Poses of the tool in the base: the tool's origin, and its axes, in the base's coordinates. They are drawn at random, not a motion.
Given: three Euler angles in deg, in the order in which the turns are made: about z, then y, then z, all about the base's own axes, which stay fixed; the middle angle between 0 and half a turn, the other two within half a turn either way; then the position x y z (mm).
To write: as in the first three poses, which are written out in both.
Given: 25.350 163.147 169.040 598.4 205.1 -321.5
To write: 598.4 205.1 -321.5 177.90 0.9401 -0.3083 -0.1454
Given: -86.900 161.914 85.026 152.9 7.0 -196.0
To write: 152.9 7.0 -196.0 161.92 -0.9975 0.0704 -0.0026
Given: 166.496 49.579 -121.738 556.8 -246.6 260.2
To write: 556.8 -246.6 260.2 65.83 0.4523 -0.6252 0.6361
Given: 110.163 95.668 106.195 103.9 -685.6 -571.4
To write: 103.9 -685.6 -571.4 155.82 -0.0262 -0.7576 -0.6522
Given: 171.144 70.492 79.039 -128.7 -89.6 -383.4
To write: -128.7 -89.6 -383.4 124.00 -0.4706 -0.4536 -0.7568
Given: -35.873 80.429 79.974 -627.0 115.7 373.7
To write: -627.0 115.7 373.7 89.89 -0.7744 0.4854 0.4058
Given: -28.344 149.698 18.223 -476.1 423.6 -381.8
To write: -476.1 423.6 -381.8 149.82 -0.3952 0.9183 -0.0239
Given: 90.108 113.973 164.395 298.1 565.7 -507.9
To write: 298.1 565.7 -507.9 141.49 0.5363 -0.7080 -0.4594
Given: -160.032 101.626 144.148 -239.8 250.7 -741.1
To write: -239.8 250.7 -741.1 102.52 -0.4651 -0.8781 -0.1119
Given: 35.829 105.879 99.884 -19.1 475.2 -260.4
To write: -19.1 475.2 -260.4 153.74 -0.4346 0.6947 0.5732
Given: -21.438 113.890 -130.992 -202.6 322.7 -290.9
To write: -202.6 322.7 -290.9 165.06 0.6906 0.4875 -0.5343
